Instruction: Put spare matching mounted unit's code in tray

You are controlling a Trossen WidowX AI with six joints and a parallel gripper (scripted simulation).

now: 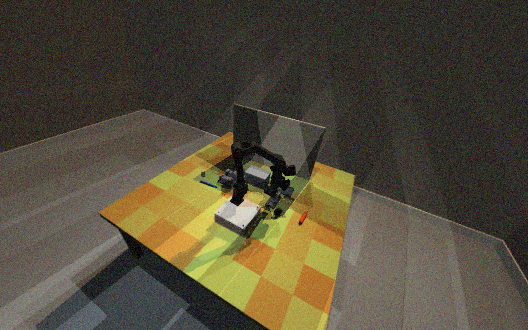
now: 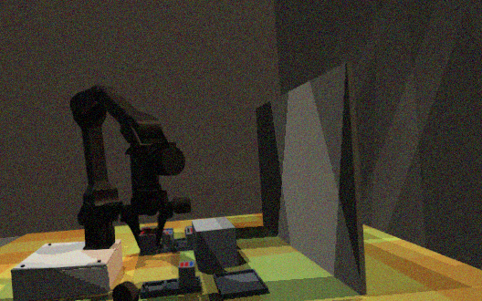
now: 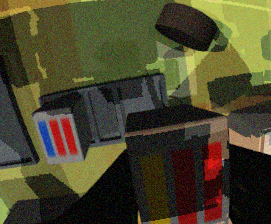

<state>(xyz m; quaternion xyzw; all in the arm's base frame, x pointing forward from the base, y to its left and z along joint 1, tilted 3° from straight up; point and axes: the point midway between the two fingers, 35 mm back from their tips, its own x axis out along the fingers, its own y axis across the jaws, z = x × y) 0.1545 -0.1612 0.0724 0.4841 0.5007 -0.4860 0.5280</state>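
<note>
The dark flat tray lies 190 mm ahead of my gripper tip and 90 mm below it. The rest, counted from my gripper tip: dark rack (40 mm ahead, 10 mm to the left, 90 mm below); then grey spare (30 mm above); then black round object (40 mm behind, 70 mm to the right, 70 mm below).
</note>
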